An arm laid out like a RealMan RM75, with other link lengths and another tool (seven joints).
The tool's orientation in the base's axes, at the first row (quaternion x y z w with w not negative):
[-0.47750 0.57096 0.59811 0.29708]
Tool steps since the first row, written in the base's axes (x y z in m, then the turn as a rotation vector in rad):
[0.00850 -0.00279 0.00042 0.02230 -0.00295 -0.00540]
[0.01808 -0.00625 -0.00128 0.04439 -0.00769 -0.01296]
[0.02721 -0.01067 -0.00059 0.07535 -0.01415 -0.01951]
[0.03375 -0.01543 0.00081 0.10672 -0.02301 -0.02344]
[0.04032 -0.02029 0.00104 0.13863 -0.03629 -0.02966]
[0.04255 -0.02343 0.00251 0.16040 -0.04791 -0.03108]
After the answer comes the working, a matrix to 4 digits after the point.
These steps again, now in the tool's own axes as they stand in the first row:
[-0.00298 -0.00701 -0.00471 -0.00272 -0.02173 -0.00744]
[-0.00429 -0.01572 -0.01010 -0.00305 -0.04384 -0.01633]
[-0.00744 -0.02291 -0.01656 -0.00724 -0.07323 -0.02905]
[-0.01021 -0.02743 -0.02283 -0.01351 -0.10153 -0.04447]
[-0.01191 -0.03242 -0.02908 -0.01705 -0.13048 -0.06403]
[-0.01347 -0.03330 -0.03279 -0.02155 -0.14866 -0.08016]

The tool's axes in the first row as the columns of a matrix, in the base's axes (rounded; the answer above uses it unrounded):
[-0.3675 -0.9006 -0.2320]
[-0.1899 -0.1715 0.9667]
[-0.9104 0.3993 -0.1080]

